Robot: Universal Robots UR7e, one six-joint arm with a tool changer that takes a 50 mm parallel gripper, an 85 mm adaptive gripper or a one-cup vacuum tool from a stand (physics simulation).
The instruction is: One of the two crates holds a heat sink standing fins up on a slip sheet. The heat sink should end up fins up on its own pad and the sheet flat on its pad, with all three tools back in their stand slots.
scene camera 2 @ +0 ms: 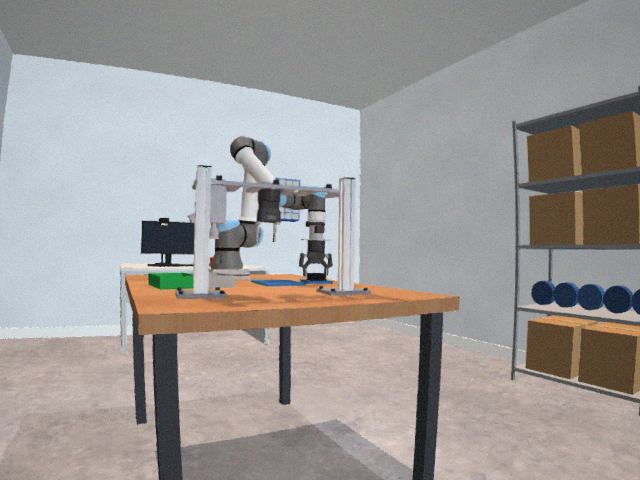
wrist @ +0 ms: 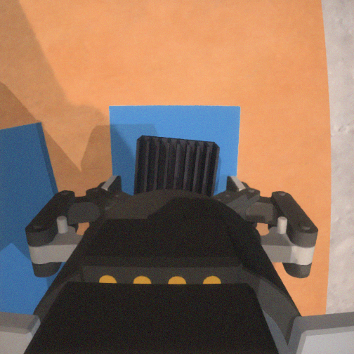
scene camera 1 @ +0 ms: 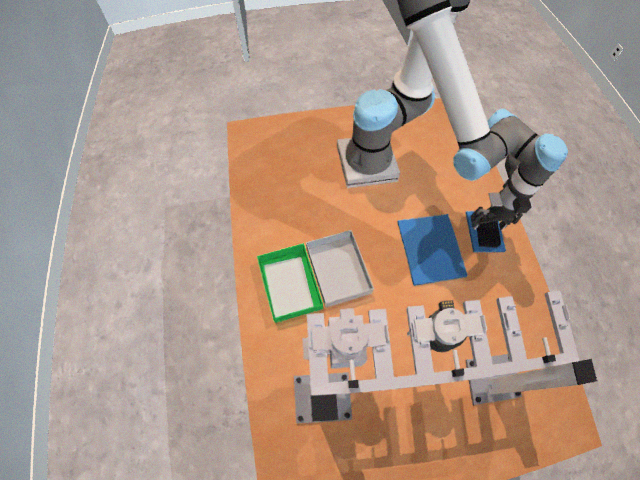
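Pixels of known places: hand, its tool point: (scene camera 2: 316, 236); arm's base, origin of its link: (scene camera 2: 227, 268) (scene camera 1: 368, 155).
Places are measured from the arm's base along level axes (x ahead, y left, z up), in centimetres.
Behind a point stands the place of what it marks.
Observation:
The black heat sink (scene camera 1: 488, 236) @(y 32.0, x 31.8, z -0.9 cm) (scene camera 2: 315, 276) @(y 31.1, x 33.1, z -1.7 cm) (wrist: 176, 165) stands fins up on the small blue pad (scene camera 1: 496, 248) @(y 34.9, x 34.7, z -3.3 cm) (wrist: 175, 117), slightly turned against its edges. My gripper (scene camera 1: 490, 226) (scene camera 2: 315, 271) (wrist: 174, 184), the adaptive one with black linked fingers, points down over the heat sink. Its fingers are open, with a gap on each side of the heat sink; the lower part of the heat sink is hidden in the wrist view. The white slip sheet (scene camera 1: 288, 288) @(y -28.6, x 40.3, z -4.1 cm) lies in the green crate (scene camera 1: 297, 314) @(y -26.7, x 48.3, z -2.5 cm). The large blue pad (scene camera 1: 421, 253) @(y 10.6, x 33.9, z -3.5 cm) (scene camera 2: 276, 282) @(y 12.3, x 37.3, z -3.6 cm) (wrist: 20, 175) is bare.
The grey crate (scene camera 1: 347, 298) @(y -13.0, x 45.5, z -1.7 cm) adjoins the green one. The tool stand (scene camera 1: 403, 382) @(y -8.6, x 70.0, z 29.6 cm) (scene camera 2: 346, 232) @(y 22.7, x 76.0, z 15.2 cm) runs along the near side. A light grey tool (scene camera 1: 349, 336) @(y -16.8, x 61.2, z 30.2 cm) hangs in its left slot and a dark-bodied tool (scene camera 1: 449, 326) @(y 1.1, x 61.7, z 30.2 cm) (scene camera 2: 269, 206) @(y 0.6, x 64.0, z 23.4 cm) in the middle slot. The right slot is empty.

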